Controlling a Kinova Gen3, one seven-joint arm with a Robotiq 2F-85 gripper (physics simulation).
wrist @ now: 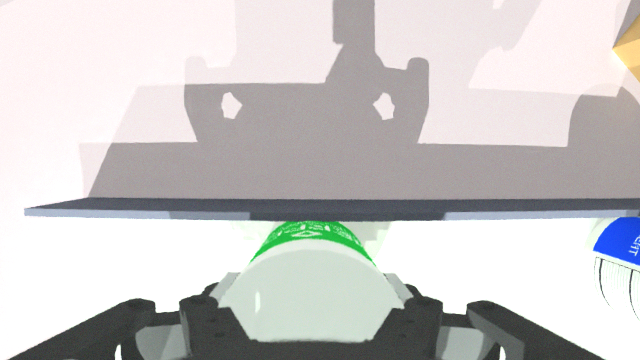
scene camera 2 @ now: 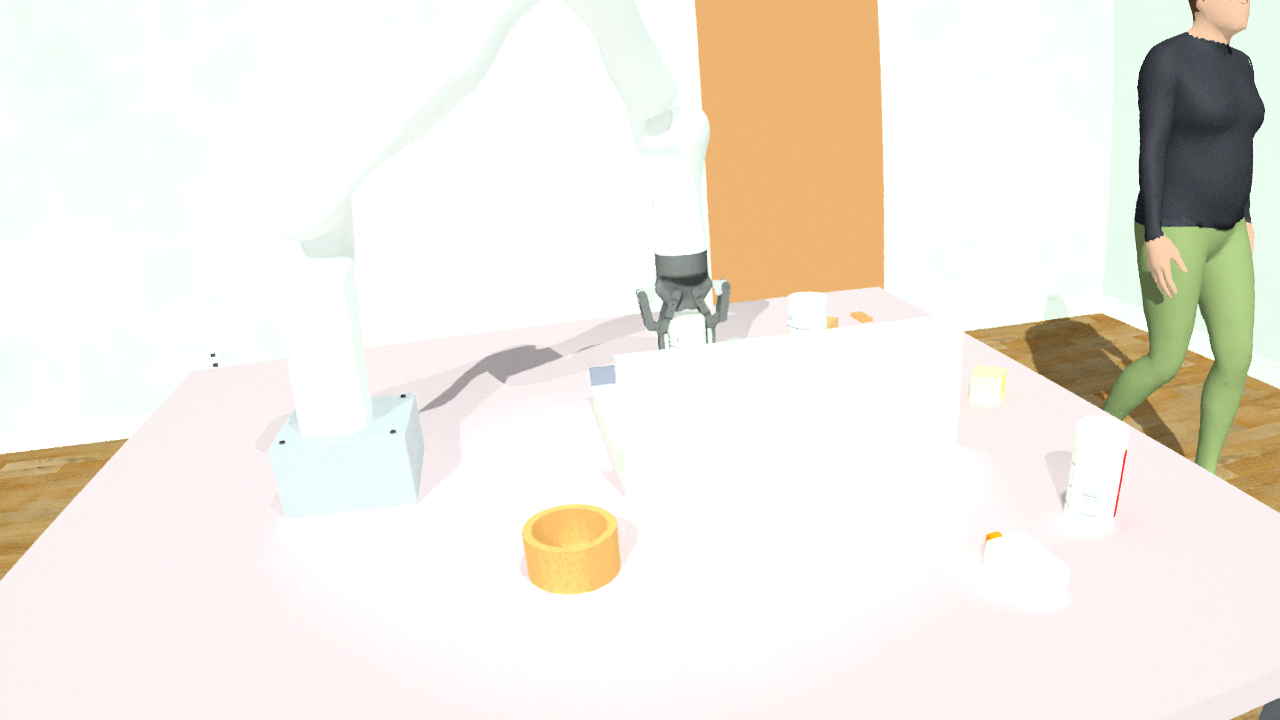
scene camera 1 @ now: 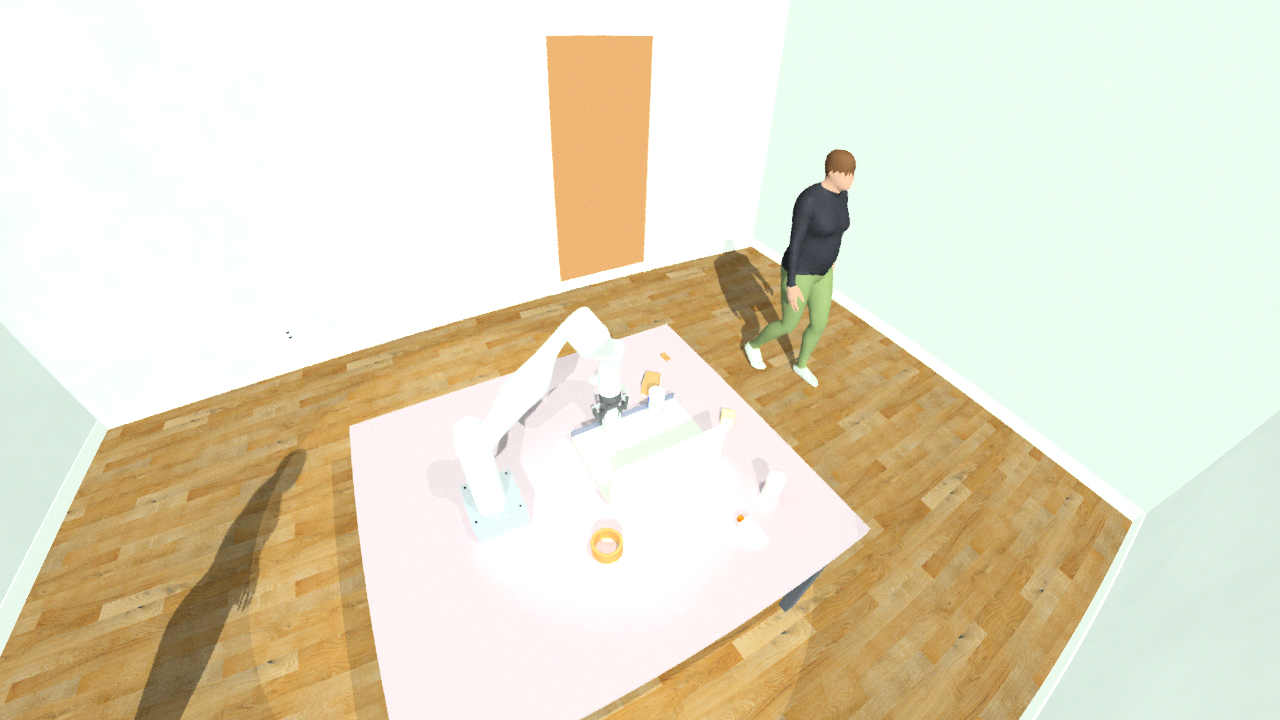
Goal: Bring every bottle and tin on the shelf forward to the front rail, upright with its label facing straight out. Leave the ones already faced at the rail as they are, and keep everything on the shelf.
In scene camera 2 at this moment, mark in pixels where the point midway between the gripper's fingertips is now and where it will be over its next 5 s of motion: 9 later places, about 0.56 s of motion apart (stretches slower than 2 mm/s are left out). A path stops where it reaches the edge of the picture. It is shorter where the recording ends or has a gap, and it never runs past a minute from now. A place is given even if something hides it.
My gripper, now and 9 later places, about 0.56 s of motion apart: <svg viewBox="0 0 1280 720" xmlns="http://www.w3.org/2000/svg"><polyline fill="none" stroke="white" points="687,354 690,352 677,315 687,288 745,273 799,257 769,257 684,269 603,280 610,286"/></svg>
